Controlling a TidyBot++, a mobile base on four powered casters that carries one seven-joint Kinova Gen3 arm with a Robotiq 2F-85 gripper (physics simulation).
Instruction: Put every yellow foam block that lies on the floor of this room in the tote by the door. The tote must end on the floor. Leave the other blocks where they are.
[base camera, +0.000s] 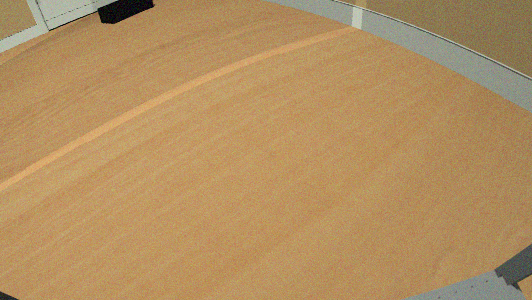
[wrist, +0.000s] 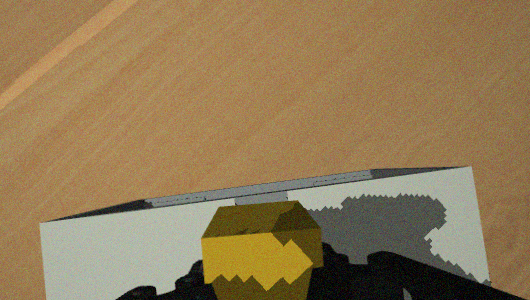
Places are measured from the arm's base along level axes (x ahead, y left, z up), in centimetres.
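Pixels of known places: gripper, fingertip midpoint: (wrist: 262, 260).
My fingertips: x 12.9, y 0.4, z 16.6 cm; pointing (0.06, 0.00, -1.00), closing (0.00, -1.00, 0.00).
Ahead of a thing's pixels: the offset from my fingertips to its middle. "spot": to the spot under its first point. Level surfaces: height alone.
My gripper (wrist: 262, 260) is shut on a yellow foam block @(spot: dx +1.8, dy +0.4, dz +5.3 cm) (wrist: 250, 254) at the bottom middle of the wrist view. Black fingers are on both sides of the block, and it is held above the white top of my own base (wrist: 120, 250). The gripper does not show in the base camera view. A black, box-shaped object @(dx +167.4, dy +76.8, dz -51.2 cm) (base camera: 125, 11) stands on the floor at the top left of the base camera view, partly cut off by the view's edge; I cannot tell whether it is the tote. No block on the floor shows in either view.
A white panelled surface, perhaps a door (base camera: 70, 11), is behind the black object. A grey baseboard (base camera: 440, 47) with a tan wall (base camera: 465, 25) runs along the upper right. A lighter stripe (base camera: 165, 96) (wrist: 65, 49) crosses the wooden floor @(dz -56.2 cm) (base camera: 280, 175) (wrist: 275, 100).
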